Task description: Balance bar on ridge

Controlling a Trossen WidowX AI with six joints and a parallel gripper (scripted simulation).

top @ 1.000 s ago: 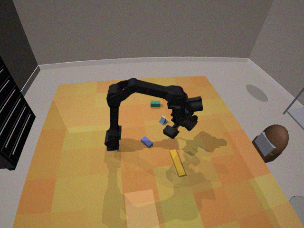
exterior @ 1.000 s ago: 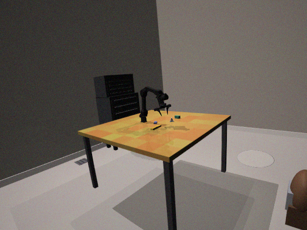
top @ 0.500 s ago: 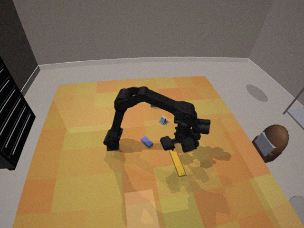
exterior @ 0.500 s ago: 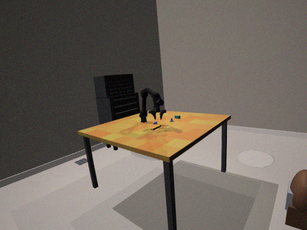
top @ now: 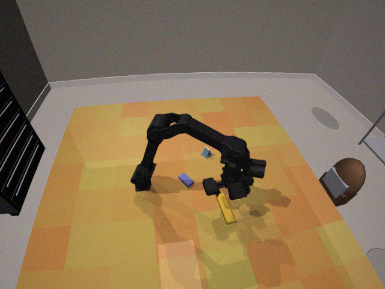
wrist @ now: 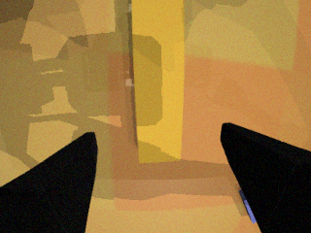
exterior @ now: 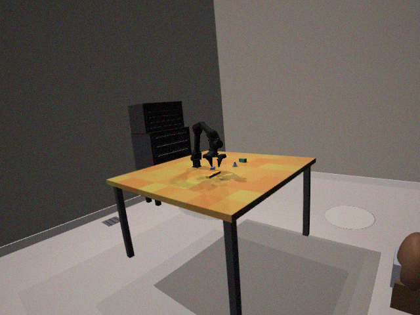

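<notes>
Now: the long yellow bar 3 cm to the right of my gripper tip and 5 cm below it. From my gripper tip the other things lie so: green block: 3 cm behind, 43 cm to the left, 4 cm below; blue block: 14 cm behind, 13 cm to the left, 5 cm below.
</notes>
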